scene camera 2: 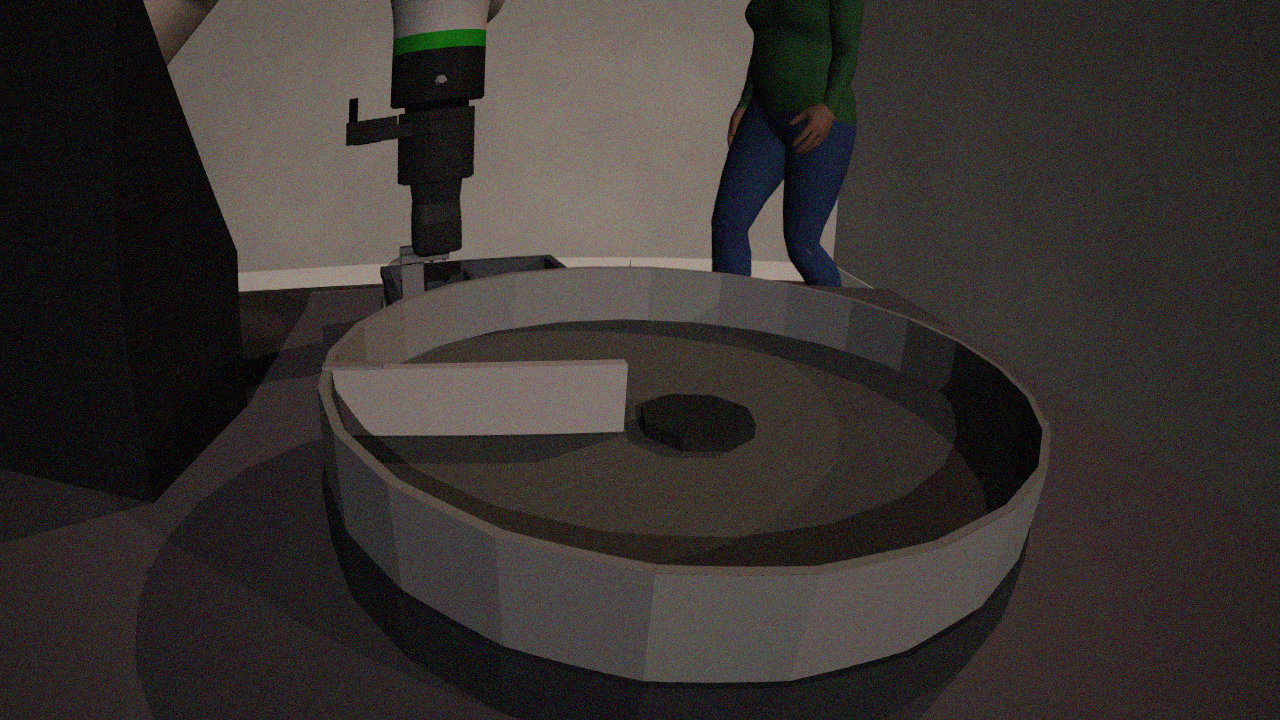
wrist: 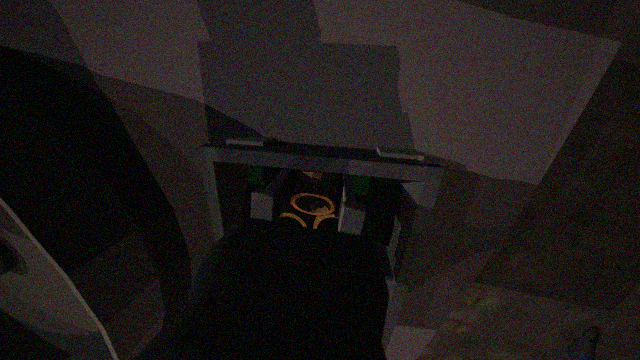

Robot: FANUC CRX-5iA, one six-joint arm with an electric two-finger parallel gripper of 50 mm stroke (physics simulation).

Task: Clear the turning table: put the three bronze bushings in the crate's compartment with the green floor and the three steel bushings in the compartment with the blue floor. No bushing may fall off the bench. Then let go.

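Places are measured from the arm's base along level axes (x ahead, y left, z up), in millimetres.
Pixels of known places: gripper, fingertip midpoint: [wrist: 317, 180]; arm's base, link origin: [scene camera 2: 38, 116].
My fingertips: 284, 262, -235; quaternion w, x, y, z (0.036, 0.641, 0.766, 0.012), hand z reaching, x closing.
Observation:
For each thing: its top centre in the pictures, then the offset to it from my fingertips, as dx, dy, dz. "spot": a spot on its surface instead. Level surfaces: height alone.
- grey crate, top centre: [wrist: 308, 275] [scene camera 2: 478, 276] +62, +17, +35
- bronze bushing, top centre: [wrist: 311, 201] +1, +1, +34
- compartment's green floor, surface height: dz -9
- pale flat bar, surface spot: [scene camera 2: 483, 397] spot: +79, -342, +61
My gripper [scene camera 2: 429, 262] [wrist: 317, 180] is down inside the grey crate [scene camera 2: 515, 266] [wrist: 322, 161], behind the turning table. It is shut on a bronze bushing [wrist: 312, 204], whose orange rim shows between the two grey fingers in the wrist view. Patches of the compartment's green floor [wrist: 360, 184] show beside the fingers. More orange arcs lie just under the held rim; I cannot tell whether they are other bushings. The blue compartment and the steel bushings are hidden. The turning table [scene camera 2: 716, 617] [wrist: 36, 277] holds no bushings.
A pale flat bar [scene camera 2: 483, 397] reaches from the table's rim toward its dark hub [scene camera 2: 696, 422]. A tall dark block [scene camera 2: 89, 269] stands at the left. A person [scene camera 2: 792, 135] in a green top stands behind the bench.

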